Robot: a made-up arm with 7 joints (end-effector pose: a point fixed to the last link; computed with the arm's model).
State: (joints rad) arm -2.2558 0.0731 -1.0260 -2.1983 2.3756 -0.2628 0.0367
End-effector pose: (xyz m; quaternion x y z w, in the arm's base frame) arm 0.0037 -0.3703 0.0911 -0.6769 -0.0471 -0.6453 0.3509
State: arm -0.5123 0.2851 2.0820 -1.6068 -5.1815 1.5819 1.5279
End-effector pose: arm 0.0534 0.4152 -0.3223 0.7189 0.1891 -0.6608 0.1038
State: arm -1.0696 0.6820 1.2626 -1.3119 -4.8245 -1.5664 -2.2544
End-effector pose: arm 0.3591 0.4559 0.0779 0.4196 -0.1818 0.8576 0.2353
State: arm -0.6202 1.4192 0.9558 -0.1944 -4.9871 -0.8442 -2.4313
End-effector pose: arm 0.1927 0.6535 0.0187 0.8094 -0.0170 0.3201 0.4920
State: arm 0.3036 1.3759 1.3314 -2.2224 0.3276 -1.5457 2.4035
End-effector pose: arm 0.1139 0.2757 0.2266 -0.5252 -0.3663 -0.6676 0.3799
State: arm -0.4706 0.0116 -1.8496 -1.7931 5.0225 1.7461 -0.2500
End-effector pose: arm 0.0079 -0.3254 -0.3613 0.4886 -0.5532 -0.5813 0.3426
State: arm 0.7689 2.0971 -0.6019 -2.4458 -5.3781 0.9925 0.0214
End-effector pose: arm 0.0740 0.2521 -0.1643 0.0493 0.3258 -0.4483 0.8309
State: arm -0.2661 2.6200 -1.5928 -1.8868 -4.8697 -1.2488 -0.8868
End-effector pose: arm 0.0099 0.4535 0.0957 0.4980 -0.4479 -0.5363 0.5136
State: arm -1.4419 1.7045 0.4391 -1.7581 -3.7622 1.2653 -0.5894
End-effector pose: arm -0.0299 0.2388 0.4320 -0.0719 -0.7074 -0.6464 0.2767
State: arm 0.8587 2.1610 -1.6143 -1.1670 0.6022 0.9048 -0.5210
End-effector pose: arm -0.1417 0.5837 0.1012 0.1242 0.8791 -0.3792 0.2606
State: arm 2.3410 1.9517 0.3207 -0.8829 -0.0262 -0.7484 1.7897
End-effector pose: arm -0.0976 0.6382 -0.0268 0.1540 0.2153 0.1291 0.9557
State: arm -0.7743 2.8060 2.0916 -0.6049 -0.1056 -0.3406 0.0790
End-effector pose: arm -0.4861 0.1404 0.4392 -0.4168 0.6911 -0.1248 0.5772
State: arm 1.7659 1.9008 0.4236 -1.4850 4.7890 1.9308 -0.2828
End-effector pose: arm 0.0701 0.5234 -0.1656 -0.8371 -0.2673 0.4241 0.2190
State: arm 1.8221 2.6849 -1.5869 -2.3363 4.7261 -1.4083 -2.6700
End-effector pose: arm -0.0787 0.3034 0.1370 -0.2230 -0.9557 -0.1687 0.0918
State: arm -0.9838 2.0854 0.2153 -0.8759 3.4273 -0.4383 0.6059
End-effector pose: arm 0.0113 0.4436 0.4708 0.8022 0.4648 -0.2521 0.2774
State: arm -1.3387 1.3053 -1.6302 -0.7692 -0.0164 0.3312 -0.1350
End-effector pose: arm 0.5244 0.3965 -0.0024 0.6817 -0.1306 -0.5214 0.4963
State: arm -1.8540 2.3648 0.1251 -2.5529 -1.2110 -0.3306 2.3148
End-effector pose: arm -0.1490 0.0297 0.2324 -0.5231 0.6328 0.5588 0.1173
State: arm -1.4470 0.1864 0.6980 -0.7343 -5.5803 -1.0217 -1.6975
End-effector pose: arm 0.6533 0.0061 0.0966 0.5196 -0.7204 0.3204 0.3291
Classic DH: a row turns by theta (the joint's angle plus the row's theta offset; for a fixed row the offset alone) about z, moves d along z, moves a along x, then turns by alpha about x. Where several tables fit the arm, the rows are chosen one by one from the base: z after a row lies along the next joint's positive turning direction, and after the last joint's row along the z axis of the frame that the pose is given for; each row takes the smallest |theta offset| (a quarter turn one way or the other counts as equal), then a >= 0, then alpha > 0; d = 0 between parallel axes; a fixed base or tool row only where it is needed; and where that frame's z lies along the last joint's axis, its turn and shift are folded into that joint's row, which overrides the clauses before.
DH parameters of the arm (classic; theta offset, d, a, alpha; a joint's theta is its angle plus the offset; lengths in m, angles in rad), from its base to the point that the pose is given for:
base (fixed): 0 0 0 -1.2217
joint 1: 1.5708 0 0 1.5708
joint 2: 1.2217 0 0 -1.5708
joint 3: -1.5708 -0.369 0.0414 -1.5708
joint 4: 0 0 -0.0373 1.5708
joint 5: 0 -0.3081 0 -1.5708
joint 6: 0 0 0 1.5708
joint 7: 0 0 0 0

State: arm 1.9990 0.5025 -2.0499 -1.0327 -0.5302 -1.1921 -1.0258
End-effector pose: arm -0.4830 -0.2813 0.2869 -0.5682 -0.5743 0.0218 0.5889
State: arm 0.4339 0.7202 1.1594 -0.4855 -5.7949 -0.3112 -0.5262
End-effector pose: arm -0.1817 0.5303 -0.3783 0.6192 -0.2516 0.3127 0.6749
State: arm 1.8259 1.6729 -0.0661 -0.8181 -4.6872 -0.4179 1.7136
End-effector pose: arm -0.2191 0.6147 0.0203 0.3482 -0.4048 0.6309 0.5629
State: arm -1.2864 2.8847 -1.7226 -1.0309 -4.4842 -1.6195 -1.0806
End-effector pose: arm -0.2986 0.5037 0.2282 -0.9584 0.2451 0.0996 0.1070
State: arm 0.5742 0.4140 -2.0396 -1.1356 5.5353 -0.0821 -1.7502
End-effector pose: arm -0.4141 -0.0906 -0.4441 0.1610 0.5443 0.7453 0.3498
